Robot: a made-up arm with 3 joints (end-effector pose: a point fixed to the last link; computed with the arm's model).
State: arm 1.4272 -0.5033 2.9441
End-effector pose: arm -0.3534 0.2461 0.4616 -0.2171 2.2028 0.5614
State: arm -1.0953 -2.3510 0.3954
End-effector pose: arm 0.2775 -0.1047 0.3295 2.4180 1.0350 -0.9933
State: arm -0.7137 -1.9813 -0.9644
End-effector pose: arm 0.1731 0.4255 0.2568 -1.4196 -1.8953 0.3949
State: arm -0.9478 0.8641 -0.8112
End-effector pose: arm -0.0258 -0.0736 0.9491 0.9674 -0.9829 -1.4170
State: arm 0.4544 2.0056 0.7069
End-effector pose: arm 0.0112 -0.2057 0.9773 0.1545 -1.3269 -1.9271
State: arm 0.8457 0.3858 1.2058
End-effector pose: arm 0.2589 -0.3966 0.3190 -1.7213 0.1765 -1.2014
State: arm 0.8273 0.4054 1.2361
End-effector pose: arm 0.2658 -0.3842 0.3134 -1.7098 0.1688 -1.1761
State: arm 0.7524 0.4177 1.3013
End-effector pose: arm 0.2837 -0.3424 0.2912 -1.6981 0.1470 -1.0747
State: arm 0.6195 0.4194 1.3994
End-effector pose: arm 0.3023 -0.2697 0.2536 -1.6912 0.1104 -0.8949
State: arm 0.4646 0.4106 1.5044
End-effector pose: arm 0.3055 -0.1878 0.2130 -1.6944 0.0676 -0.6855
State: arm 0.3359 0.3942 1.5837
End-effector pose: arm 0.2945 -0.1256 0.1824 -1.7058 0.0313 -0.5131
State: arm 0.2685 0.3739 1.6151
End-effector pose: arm 0.2844 -0.0979 0.1676 -1.7187 0.0128 -0.4251
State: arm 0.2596 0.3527 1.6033
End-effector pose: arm 0.2827 -0.0985 0.1658 -1.7289 0.0122 -0.4165
